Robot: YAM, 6 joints.
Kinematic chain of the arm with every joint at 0, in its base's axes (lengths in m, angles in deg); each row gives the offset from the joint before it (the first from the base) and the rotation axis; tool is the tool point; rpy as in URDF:
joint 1: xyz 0 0 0.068 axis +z
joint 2: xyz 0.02 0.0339 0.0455 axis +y
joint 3: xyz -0.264 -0.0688 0 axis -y
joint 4: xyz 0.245 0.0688 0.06 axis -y
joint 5: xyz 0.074 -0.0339 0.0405 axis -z
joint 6: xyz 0.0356 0 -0.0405 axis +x
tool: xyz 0 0 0 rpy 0 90 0
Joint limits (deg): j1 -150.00..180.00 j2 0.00..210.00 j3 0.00..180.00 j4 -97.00..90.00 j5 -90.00..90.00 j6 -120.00..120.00
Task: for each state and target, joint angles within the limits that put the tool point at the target. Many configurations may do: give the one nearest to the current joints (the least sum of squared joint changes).
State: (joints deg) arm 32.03 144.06 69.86 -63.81 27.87 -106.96
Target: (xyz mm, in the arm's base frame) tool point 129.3 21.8 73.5
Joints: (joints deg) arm 17.26 126.13 35.89 -85.40 29.53 -106.96
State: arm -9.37 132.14 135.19 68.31 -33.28 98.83
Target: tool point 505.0 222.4 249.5
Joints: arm 21.48 145.02 112.17 74.07 -38.27 98.83
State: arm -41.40 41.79 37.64 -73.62 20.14 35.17
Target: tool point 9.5 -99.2 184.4
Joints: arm -74.30 48.19 29.65 -69.98 29.81 35.17
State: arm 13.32 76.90 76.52 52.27 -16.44 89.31
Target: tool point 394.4 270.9 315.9
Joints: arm 33.30 115.12 85.66 46.46 -16.10 89.31
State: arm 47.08 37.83 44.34 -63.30 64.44 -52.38
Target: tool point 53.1 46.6 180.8
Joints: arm 66.13 34.02 23.12 -72.36 56.54 -52.38
